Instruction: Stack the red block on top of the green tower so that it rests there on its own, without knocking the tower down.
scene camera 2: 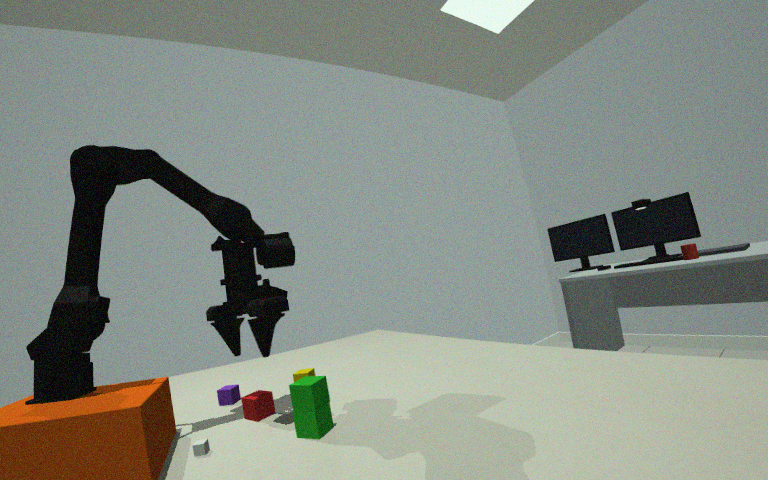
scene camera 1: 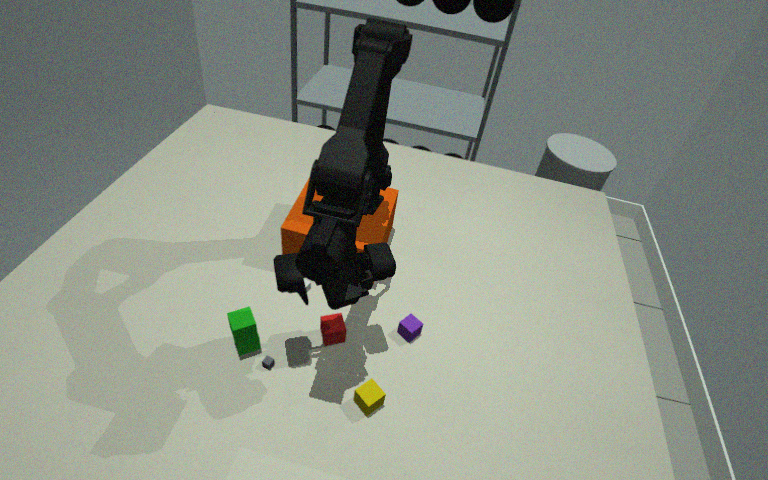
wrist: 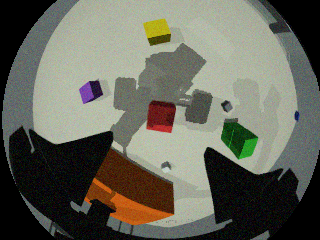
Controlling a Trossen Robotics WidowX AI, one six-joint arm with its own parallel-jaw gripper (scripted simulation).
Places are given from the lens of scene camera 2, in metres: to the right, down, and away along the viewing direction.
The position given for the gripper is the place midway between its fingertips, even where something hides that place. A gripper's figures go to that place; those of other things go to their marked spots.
gripper (scene camera 2: 251, 356): -0.24, 0.21, 0.53
red block (scene camera 2: 259, 405): -0.22, 0.29, 0.50
